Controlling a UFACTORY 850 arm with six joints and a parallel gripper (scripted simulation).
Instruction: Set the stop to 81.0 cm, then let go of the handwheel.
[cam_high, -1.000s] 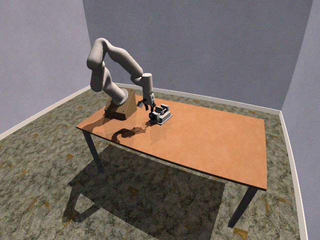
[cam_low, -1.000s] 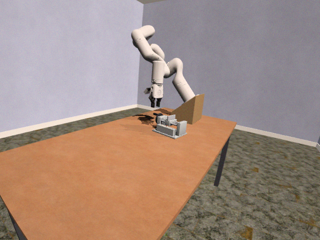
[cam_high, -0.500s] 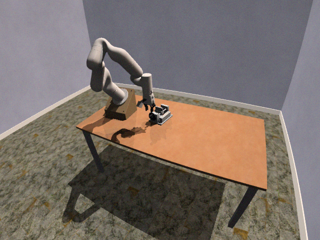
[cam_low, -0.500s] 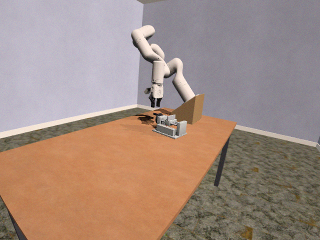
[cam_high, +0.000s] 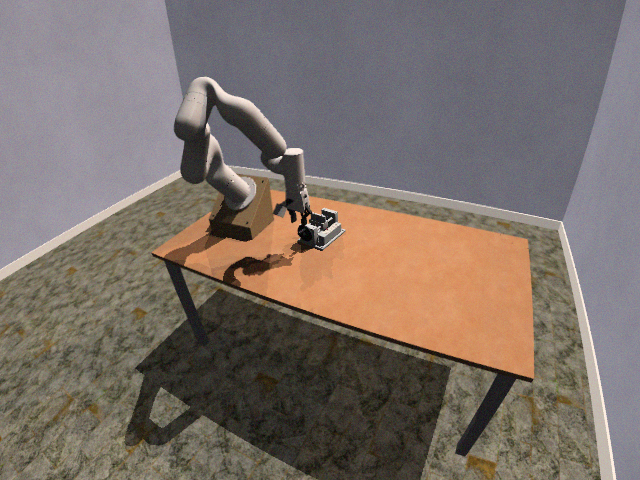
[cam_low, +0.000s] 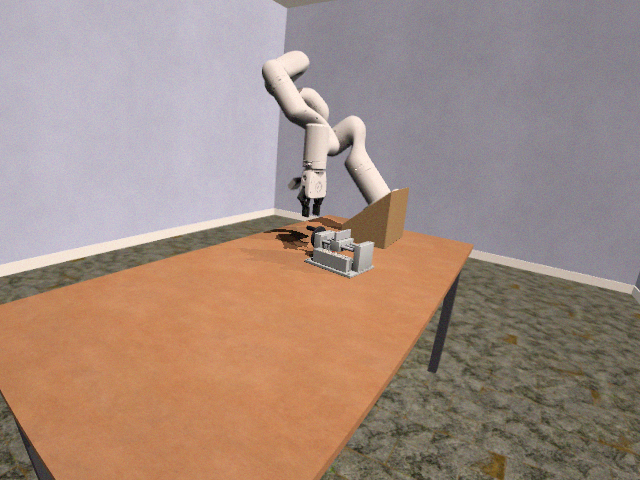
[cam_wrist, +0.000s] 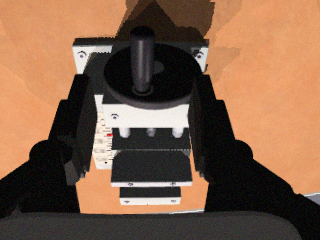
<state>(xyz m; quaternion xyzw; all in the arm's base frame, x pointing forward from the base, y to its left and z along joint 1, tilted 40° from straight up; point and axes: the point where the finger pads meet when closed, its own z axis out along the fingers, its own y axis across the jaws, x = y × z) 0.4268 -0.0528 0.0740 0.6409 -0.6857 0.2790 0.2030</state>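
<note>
My hand is 20 mm to the right of the handwheel and 70 mm above it. Also, from my hand: grey stop fixture: 20 mm ahead, 150 mm to the left, 80 mm below.
</note>
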